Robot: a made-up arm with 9 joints.
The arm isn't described. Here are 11 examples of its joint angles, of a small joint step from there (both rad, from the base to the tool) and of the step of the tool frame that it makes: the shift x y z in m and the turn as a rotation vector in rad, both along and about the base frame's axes.
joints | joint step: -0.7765 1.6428 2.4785 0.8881 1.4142 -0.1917 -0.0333 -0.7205 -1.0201 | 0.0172 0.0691 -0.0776 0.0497 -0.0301 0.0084 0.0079 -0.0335 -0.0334
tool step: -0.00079 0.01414 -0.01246 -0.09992 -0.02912 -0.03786
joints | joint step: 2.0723 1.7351 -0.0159 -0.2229 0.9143 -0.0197 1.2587 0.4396 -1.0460 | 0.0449 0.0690 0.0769 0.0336 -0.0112 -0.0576 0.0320 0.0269 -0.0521
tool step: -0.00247 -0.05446 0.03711 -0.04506 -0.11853 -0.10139
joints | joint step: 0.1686 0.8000 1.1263 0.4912 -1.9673 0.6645 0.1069 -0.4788 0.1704 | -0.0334 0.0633 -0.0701 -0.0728 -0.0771 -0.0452 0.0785 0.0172 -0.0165
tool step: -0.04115 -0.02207 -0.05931 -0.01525 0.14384 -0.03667
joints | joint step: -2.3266 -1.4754 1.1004 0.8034 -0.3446 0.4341 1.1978 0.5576 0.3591 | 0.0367 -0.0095 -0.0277 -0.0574 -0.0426 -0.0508 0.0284 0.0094 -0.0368
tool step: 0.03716 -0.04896 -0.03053 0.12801 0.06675 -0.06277
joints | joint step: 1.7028 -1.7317 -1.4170 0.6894 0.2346 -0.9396 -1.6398 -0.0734 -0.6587 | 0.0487 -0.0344 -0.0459 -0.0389 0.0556 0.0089 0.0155 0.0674 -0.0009
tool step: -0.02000 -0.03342 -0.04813 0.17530 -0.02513 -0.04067
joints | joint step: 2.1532 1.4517 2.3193 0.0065 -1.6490 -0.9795 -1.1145 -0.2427 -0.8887 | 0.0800 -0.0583 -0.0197 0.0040 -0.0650 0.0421 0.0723 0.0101 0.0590
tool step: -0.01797 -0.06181 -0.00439 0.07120 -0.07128 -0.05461
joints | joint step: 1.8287 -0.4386 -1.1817 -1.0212 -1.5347 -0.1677 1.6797 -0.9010 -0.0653 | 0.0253 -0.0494 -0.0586 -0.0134 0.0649 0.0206 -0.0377 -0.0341 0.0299
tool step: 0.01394 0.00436 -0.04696 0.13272 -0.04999 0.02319
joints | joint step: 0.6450 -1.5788 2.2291 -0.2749 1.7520 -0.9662 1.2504 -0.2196 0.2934 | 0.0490 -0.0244 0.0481 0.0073 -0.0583 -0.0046 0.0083 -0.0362 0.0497
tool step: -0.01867 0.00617 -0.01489 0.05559 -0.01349 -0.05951
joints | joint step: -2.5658 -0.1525 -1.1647 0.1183 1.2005 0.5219 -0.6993 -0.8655 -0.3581 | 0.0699 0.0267 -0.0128 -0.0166 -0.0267 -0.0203 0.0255 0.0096 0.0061
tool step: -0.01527 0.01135 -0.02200 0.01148 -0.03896 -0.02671
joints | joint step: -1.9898 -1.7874 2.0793 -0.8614 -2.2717 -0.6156 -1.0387 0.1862 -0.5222 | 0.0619 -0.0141 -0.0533 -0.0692 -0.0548 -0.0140 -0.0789 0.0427 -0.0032
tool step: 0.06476 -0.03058 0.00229 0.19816 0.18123 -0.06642
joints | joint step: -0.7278 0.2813 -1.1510 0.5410 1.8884 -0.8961 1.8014 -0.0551 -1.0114 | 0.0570 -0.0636 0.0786 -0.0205 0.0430 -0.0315 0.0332 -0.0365 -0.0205
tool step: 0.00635 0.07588 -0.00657 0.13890 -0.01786 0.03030
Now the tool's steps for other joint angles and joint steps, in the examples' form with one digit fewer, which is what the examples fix.
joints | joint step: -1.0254 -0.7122 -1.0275 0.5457 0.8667 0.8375 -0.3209 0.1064 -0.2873 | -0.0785 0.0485 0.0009 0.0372 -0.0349 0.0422 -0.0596 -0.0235 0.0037
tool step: -0.0042 -0.0437 0.0214 -0.0975 -0.0676 -0.0126
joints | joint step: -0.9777 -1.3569 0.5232 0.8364 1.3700 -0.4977 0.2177 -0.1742 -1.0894 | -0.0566 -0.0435 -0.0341 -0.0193 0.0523 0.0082 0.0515 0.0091 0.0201
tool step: 0.0058 -0.0198 0.0114 -0.1328 0.0731 -0.0002
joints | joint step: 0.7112 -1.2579 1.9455 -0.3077 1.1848 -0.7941 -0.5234 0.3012 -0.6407 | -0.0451 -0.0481 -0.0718 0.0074 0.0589 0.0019 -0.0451 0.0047 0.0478
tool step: -0.0074 0.0164 -0.0216 -0.0565 0.0095 0.0478
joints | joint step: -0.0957 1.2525 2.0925 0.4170 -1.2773 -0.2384 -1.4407 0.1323 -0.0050 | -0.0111 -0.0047 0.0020 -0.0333 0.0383 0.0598 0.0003 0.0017 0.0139
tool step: 0.0266 -0.0279 -0.0034 -0.0803 -0.0685 -0.0149
